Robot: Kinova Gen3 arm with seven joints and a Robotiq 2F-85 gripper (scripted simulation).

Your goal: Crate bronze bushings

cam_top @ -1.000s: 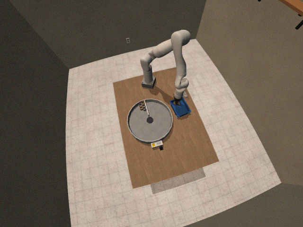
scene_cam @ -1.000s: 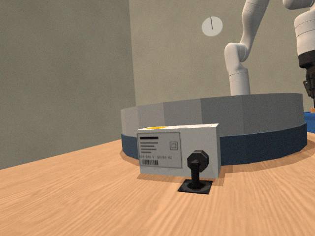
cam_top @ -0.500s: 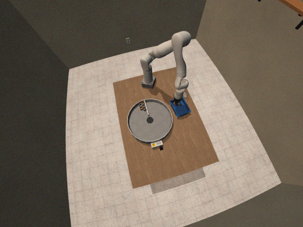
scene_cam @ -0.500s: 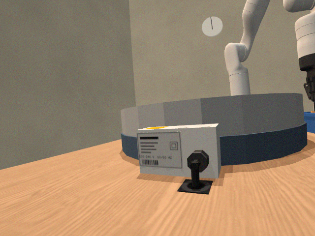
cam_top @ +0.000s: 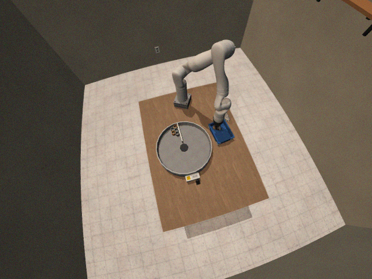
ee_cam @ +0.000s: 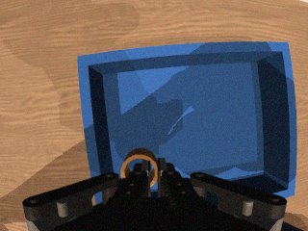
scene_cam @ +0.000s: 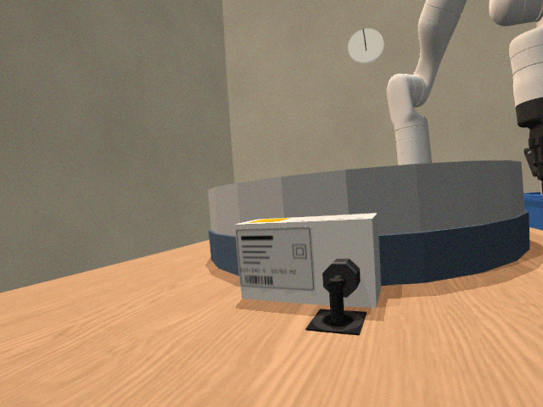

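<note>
Now: hand 40 mm short of the blue crate, 30 mm to the right of it and 30 mm above it. From my hand the other things lie so: turning table: 310 mm to the right, 70 mm ahead.
</note>
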